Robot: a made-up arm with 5 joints. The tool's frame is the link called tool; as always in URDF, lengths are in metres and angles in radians. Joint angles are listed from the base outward.
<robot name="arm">
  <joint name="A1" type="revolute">
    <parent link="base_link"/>
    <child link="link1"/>
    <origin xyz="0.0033 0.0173 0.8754"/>
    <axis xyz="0 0 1"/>
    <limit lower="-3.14" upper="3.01"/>
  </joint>
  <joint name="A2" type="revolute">
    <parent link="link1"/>
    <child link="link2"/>
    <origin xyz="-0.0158 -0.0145 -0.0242"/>
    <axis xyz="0 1 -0.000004"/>
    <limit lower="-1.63" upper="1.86"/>
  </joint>
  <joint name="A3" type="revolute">
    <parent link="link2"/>
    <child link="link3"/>
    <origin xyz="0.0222 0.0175 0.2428"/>
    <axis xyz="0 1 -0.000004"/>
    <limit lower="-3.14" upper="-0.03"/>
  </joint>
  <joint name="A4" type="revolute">
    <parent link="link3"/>
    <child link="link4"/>
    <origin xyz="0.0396 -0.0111 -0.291"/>
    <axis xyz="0 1 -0.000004"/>
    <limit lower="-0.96" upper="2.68"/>
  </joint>
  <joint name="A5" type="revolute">
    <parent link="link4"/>
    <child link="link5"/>
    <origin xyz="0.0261 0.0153 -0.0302"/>
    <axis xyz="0 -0.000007 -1"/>
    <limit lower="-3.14" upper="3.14"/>
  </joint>
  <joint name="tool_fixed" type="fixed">
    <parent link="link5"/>
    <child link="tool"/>
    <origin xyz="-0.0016 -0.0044 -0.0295" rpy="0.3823 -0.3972 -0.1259"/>
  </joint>
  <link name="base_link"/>
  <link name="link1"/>
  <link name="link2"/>
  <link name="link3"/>
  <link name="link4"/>
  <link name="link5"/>
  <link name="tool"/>
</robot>
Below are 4 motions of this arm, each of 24 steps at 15 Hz.
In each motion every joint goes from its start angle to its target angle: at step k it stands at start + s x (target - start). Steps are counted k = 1, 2, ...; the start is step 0. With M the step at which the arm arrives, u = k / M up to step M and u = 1 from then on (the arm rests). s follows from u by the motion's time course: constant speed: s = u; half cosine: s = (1 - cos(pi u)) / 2; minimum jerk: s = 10 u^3 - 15 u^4 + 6 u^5.
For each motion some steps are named. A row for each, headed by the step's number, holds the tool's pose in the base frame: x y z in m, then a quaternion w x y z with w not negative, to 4 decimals.
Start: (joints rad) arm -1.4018 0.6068 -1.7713 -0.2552 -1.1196
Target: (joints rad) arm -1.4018 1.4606 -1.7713 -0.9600 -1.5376
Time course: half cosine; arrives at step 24
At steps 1, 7, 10, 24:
1: 0.0891 -0.4628 0.9778 0.7881 -0.4842 -0.3777 0.0422
7: 0.0914 -0.4746 0.9032 0.8063 -0.4737 -0.3484 0.0646
10: 0.0918 -0.4751 0.8342 0.8215 -0.4630 -0.3216 0.0856
24: 0.0794 -0.3965 0.6023 0.8648 -0.4165 -0.2265 0.1655

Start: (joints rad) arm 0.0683 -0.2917 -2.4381 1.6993 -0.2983
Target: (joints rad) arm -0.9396 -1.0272 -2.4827 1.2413 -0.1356
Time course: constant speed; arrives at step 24
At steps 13, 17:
13: -0.1199 0.0840 1.3761 0.5263 -0.1322 -0.8366 0.0751
17: -0.1620 0.1451 1.3605 0.4432 -0.2283 -0.8650 0.0562

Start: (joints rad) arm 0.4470 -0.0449 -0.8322 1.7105 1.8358
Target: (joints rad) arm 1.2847 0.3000 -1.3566 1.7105 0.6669
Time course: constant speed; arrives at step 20
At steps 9, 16, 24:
9: 0.1802 0.2196 0.8968 0.9564 -0.2031 -0.0605 -0.2011
16: 0.1335 0.2975 0.9043 0.9899 -0.0963 -0.0073 0.1036
24: 0.0922 0.3364 0.9071 0.9585 -0.0445 0.0322 0.2796

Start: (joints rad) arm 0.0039 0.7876 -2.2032 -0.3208 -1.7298
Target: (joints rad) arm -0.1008 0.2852 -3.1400 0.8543 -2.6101
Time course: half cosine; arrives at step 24
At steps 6, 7, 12, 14, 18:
6: 0.5039 0.0185 1.1181 0.3922 -0.4208 -0.4484 0.6841
7: 0.4945 0.0163 1.1433 0.3852 -0.4365 -0.4332 0.6881
12: 0.4034 0.0063 1.2845 0.3431 -0.5282 -0.3309 0.7027
14: 0.3497 0.0047 1.3332 0.3259 -0.5640 -0.2836 0.7037
18: 0.2413 0.0066 1.3959 0.2973 -0.6205 -0.1969 0.6985

